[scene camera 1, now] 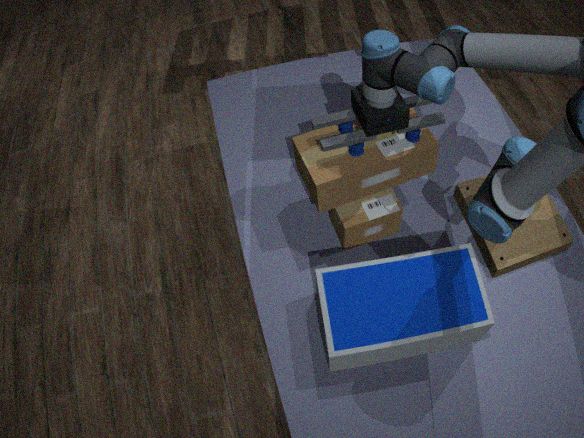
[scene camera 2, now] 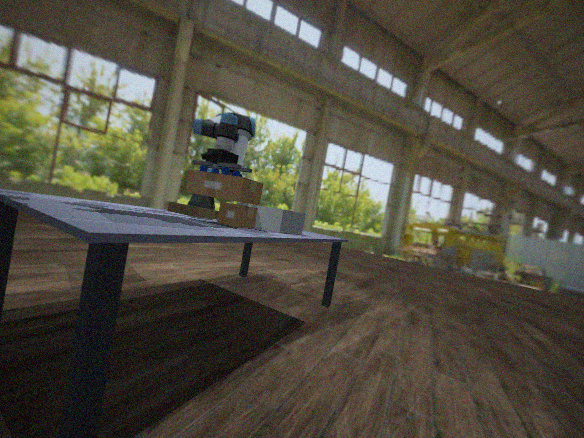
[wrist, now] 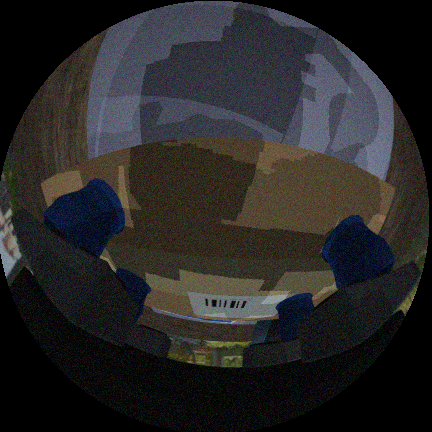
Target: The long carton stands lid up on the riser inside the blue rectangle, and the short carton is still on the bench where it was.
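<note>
The long carton hangs level under my gripper, its labelled top against the blue suction cups. It is off the bench, behind the short carton in scene camera 1. The short carton stands on the bench between the long carton and the riser in scene camera 1. The blue rectangle covers the riser's top inside a pale border. The short carton and the riser's body do not show clearly in the wrist view.
The arm's base stands on a wooden plate to the right of the cartons in scene camera 1. The arm's forearm reaches in from the upper right. The bench's left edge borders the wooden floor.
</note>
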